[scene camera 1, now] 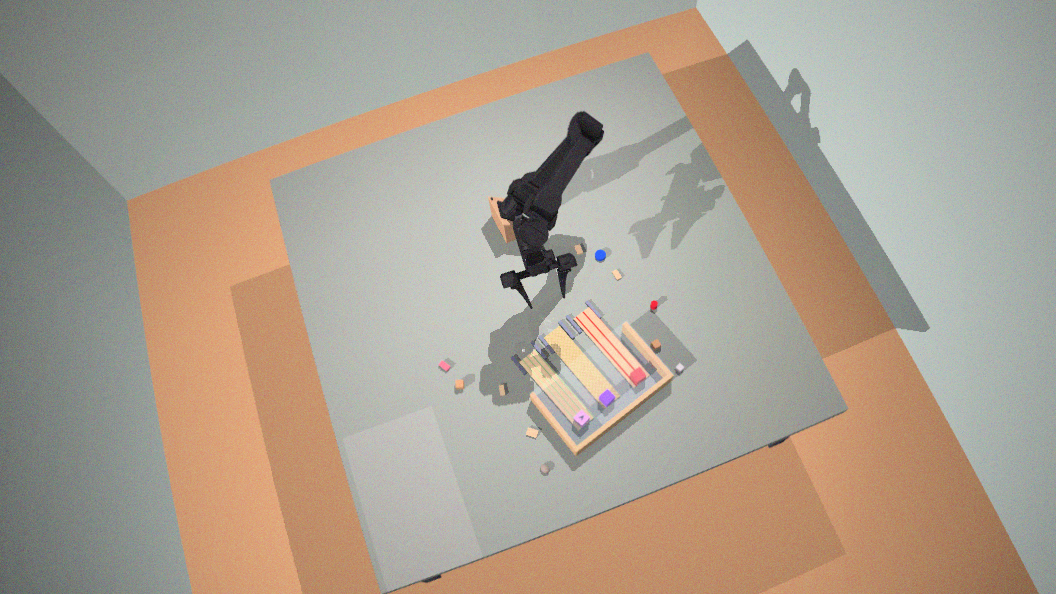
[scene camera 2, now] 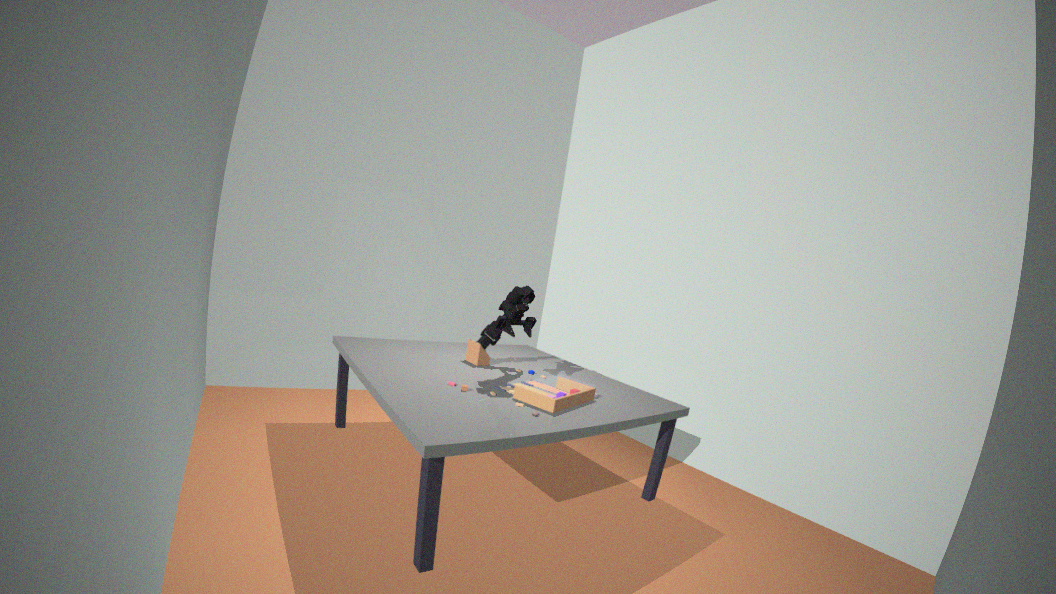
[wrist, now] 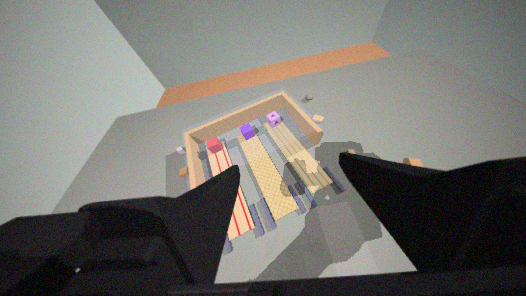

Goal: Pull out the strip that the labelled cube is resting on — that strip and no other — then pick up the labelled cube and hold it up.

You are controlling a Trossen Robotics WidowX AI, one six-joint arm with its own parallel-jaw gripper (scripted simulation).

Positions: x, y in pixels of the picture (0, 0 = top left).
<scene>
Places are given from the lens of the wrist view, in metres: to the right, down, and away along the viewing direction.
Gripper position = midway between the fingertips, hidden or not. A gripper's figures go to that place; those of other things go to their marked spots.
my gripper (wrist: 287, 164): 0.02, 0.01, 0.11
green-striped strip (wrist: 312, 175): 0.11, 0.06, 0.32
cross-hatched strip (wrist: 279, 199): 0.04, 0.11, 0.30
red-lined strip (wrist: 241, 222): -0.04, 0.15, 0.29
</scene>
